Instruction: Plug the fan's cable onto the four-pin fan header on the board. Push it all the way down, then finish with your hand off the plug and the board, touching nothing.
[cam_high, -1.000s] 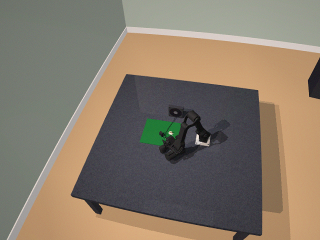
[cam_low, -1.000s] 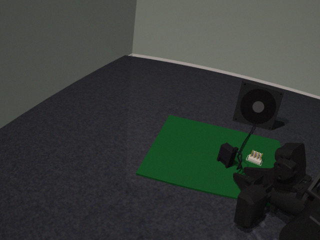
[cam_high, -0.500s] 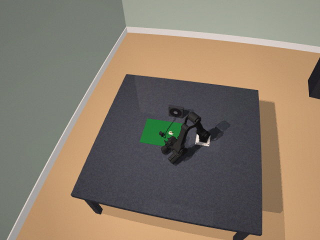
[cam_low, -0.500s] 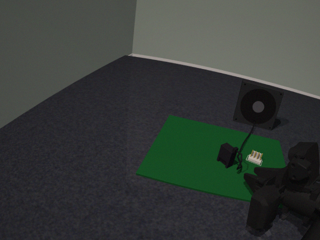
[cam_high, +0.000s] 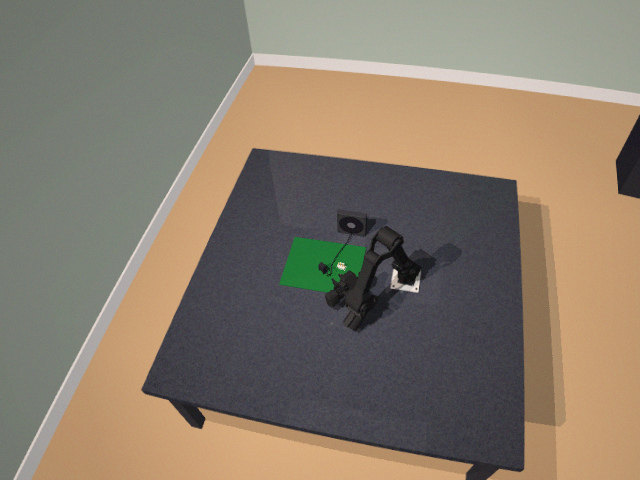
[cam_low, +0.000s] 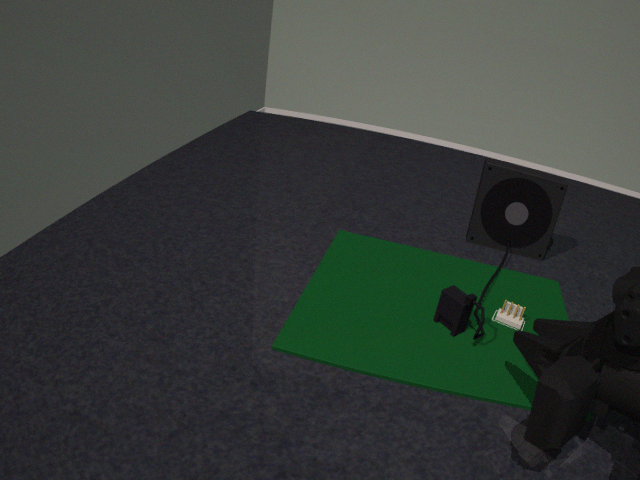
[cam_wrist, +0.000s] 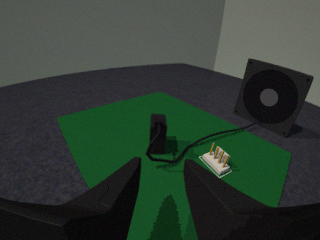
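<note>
Right now the black plug is 7 cm ahead of my gripper tip, 4 cm to the right of it and 3 cm below it. Also, from my gripper tip: green board: 7 cm ahead, 7 cm to the right, 7 cm below; then white four-pin header: 9 cm to the right, 6 cm below; then black fan: 2 cm ahead, 27 cm to the right.
</note>
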